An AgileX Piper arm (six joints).
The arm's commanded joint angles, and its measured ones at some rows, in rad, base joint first. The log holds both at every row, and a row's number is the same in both.
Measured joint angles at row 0:
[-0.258, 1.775, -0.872, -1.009, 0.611, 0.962]
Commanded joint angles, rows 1 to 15:
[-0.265, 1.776, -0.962, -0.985, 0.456, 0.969]
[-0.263, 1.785, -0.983, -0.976, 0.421, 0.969]
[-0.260, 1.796, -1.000, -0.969, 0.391, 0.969]
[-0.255, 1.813, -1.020, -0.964, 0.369, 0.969]
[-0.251, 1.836, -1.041, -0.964, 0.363, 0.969]
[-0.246, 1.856, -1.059, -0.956, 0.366, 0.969]
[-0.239, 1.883, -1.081, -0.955, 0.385, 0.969]
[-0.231, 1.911, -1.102, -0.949, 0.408, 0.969]
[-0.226, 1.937, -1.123, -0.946, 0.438, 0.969]
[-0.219, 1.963, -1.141, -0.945, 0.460, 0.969]
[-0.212, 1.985, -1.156, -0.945, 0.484, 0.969]
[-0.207, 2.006, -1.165, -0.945, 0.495, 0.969]
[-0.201, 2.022, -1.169, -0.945, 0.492, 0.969]
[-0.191, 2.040, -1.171, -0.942, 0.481, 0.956]
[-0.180, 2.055, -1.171, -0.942, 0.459, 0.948]
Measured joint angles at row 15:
[-0.210, 2.000, -1.152, -0.952, 0.468, 0.962]
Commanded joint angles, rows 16 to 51:
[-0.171, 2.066, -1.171, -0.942, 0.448, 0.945]
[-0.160, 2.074, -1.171, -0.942, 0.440, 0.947]
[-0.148, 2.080, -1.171, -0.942, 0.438, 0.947]
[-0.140, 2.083, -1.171, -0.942, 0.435, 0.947]
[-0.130, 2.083, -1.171, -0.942, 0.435, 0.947]
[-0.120, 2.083, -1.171, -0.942, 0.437, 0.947]
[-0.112, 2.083, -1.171, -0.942, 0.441, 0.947]
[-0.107, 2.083, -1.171, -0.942, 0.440, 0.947]
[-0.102, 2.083, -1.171, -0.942, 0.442, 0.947]
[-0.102, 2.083, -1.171, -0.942, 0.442, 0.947]
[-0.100, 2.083, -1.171, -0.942, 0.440, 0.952]
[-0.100, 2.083, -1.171, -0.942, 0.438, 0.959]
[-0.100, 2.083, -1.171, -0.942, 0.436, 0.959]
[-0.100, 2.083, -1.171, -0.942, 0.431, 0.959]
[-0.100, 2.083, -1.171, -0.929, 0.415, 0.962]
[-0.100, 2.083, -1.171, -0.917, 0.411, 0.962]
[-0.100, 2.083, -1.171, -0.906, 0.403, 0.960]
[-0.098, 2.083, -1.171, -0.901, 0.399, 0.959]
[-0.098, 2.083, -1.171, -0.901, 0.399, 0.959]
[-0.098, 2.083, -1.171, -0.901, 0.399, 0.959]
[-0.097, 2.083, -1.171, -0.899, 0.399, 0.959]
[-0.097, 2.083, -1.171, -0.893, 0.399, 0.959]
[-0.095, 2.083, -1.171, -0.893, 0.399, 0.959]
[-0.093, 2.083, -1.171, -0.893, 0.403, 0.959]
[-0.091, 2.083, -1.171, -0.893, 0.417, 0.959]
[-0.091, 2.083, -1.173, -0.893, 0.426, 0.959]
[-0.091, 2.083, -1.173, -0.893, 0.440, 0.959]
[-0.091, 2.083, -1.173, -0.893, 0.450, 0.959]
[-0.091, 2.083, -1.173, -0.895, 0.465, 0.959]
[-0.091, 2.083, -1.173, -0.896, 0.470, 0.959]
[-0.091, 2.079, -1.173, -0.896, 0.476, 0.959]
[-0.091, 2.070, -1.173, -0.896, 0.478, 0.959]
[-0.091, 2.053, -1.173, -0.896, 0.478, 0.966]
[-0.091, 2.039, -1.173, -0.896, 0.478, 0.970]
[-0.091, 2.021, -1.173, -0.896, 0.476, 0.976]
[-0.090, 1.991, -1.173, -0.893, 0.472, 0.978]
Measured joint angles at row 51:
[-0.099, 2.065, -1.169, -0.909, 0.479, 0.961]
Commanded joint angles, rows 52 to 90:
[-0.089, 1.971, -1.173, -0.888, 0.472, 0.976]
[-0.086, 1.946, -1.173, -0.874, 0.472, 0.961]
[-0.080, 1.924, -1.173, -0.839, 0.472, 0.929]
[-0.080, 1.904, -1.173, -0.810, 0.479, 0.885]
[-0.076, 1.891, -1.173, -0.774, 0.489, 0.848]
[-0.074, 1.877, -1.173, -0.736, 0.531, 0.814]
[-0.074, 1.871, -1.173, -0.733, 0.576, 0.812]
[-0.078, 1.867, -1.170, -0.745, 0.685, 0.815]
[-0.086, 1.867, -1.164, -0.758, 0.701, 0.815]
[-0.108, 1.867, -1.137, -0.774, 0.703, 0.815]
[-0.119, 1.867, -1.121, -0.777, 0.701, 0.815]
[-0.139, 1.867, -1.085, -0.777, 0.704, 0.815]
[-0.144, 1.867, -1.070, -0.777, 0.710, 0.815]
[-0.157, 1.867, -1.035, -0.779, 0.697, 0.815]
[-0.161, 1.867, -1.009, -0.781, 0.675, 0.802]
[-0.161, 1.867, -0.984, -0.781, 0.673, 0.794]
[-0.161, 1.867, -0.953, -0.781, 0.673, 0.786]
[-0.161, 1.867, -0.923, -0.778, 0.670, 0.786]
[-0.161, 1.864, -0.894, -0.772, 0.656, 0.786]
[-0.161, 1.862, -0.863, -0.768, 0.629, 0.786]
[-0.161, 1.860, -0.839, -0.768, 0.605, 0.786]
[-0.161, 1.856, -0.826, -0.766, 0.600, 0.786]
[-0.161, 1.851, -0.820, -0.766, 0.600, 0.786]
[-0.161, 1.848, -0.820, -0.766, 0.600, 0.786]
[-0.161, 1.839, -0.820, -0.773, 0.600, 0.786]
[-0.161, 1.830, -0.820, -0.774, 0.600, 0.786]
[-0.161, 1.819, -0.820, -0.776, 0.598, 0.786]
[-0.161, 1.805, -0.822, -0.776, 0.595, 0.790]
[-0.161, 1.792, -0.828, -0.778, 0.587, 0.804]
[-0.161, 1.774, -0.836, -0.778, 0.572, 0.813]
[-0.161, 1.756, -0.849, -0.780, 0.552, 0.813]
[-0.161, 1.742, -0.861, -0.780, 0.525, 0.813]
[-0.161, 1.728, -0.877, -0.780, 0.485, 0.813]
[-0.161, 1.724, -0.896, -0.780, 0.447, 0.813]
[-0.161, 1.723, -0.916, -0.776, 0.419, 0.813]
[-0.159, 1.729, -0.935, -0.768, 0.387, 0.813]
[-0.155, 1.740, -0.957, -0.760, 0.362, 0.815]
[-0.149, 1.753, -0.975, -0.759, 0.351, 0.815]
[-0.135, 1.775, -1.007, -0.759, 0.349, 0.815]
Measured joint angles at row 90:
[-0.159, 1.735, -0.930, -0.774, 0.410, 0.808]
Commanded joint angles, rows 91 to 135:
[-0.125, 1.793, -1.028, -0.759, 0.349, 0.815]
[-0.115, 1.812, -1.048, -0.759, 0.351, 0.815]
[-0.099, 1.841, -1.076, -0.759, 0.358, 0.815]
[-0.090, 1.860, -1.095, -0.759, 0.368, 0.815]
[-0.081, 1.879, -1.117, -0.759, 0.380, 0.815]
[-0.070, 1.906, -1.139, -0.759, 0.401, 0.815]
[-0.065, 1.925, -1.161, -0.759, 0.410, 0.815]
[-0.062, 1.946, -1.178, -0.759, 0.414, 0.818]
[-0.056, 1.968, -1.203, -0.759, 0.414, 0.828]
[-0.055, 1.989, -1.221, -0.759, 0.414, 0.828]
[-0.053, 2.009, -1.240, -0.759, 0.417, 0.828]
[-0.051, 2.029, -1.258, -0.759, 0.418, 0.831]
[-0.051, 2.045, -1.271, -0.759, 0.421, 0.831]
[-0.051, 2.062, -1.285, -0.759, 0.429, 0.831]
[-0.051, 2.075, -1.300, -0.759, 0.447, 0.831]
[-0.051, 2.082, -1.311, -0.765, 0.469, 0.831]
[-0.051, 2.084, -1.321, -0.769, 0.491, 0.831]
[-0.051, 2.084, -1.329, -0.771, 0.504, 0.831]
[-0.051, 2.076, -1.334, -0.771, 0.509, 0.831]
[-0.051, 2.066, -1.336, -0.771, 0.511, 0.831]
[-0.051, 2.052, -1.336, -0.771, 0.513, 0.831]
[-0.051, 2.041, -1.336, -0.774, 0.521, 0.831]
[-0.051, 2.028, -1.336, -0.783, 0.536, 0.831]
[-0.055, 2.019, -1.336, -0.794, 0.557, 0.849]
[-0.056, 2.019, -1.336, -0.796, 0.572, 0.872]
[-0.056, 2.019, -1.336, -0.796, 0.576, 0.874]
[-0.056, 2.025, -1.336, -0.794, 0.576, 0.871]
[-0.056, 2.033, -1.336, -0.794, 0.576, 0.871]
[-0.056, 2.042, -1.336, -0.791, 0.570, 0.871]
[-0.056, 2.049, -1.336, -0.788, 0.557, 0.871]
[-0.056, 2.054, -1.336, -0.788, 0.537, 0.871]
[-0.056, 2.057, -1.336, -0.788, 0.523, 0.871]
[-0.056, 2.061, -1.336, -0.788, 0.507, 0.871]
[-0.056, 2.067, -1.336, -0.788, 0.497, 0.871]
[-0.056, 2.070, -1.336, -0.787, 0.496, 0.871]
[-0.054, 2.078, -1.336, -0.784, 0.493, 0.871]
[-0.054, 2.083, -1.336, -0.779, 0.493, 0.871]
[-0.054, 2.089, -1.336, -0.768, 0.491, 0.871]
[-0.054, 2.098, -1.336, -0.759, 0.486, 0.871]
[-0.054, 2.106, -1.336, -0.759, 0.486, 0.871]
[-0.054, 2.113, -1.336, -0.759, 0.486, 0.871]
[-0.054, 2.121, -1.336, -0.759, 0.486, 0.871]
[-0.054, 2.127, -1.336, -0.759, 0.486, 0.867]
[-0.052, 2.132, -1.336, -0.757, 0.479, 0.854]
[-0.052, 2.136, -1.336, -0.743, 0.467, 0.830]
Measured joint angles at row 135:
[-0.052, 2.119, -1.332, -0.764, 0.491, 0.865]
